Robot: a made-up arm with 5 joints.
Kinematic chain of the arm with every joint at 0, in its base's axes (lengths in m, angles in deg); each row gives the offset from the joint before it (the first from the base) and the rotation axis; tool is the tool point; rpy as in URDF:
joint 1: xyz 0.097 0 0.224 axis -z
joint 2: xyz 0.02 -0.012 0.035 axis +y
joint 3: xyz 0.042 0 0.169 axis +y
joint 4: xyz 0.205 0 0.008 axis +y
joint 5: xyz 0.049 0.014 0 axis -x
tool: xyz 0 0 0 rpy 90 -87.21 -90
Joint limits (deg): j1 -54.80..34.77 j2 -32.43..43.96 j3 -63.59..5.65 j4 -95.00..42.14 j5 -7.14..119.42
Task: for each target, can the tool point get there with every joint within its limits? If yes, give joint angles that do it. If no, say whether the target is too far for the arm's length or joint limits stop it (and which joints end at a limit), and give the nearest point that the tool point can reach.
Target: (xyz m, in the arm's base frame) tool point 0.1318 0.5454 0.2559
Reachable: no: too far | nearest point 0.3315 0.3358 0.2739 | short by 0.290 m
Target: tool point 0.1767 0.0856 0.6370
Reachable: yes | joints -46.06 -25.96 -22.50 -37.83 84.65
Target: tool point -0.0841 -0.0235 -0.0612
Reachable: no: joint limits stop it (at a limit: joint 1, joint 2, joint 3, joint 4) | nearest point 0.2712 0.2504 0.1516 | short by 0.496 m
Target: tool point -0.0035 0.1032 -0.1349
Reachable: no: joint limits stop it (at a limit: joint 1, joint 2, joint 3, joint 4) | nearest point 0.2712 0.2504 0.1516 | short by 0.423 m
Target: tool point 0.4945 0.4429 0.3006
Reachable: no: too far | nearest point 0.3775 0.3125 0.3215 | short by 0.176 m
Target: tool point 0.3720 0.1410 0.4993
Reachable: yes | joints -26.77 1.41 -17.80 8.31 100.00
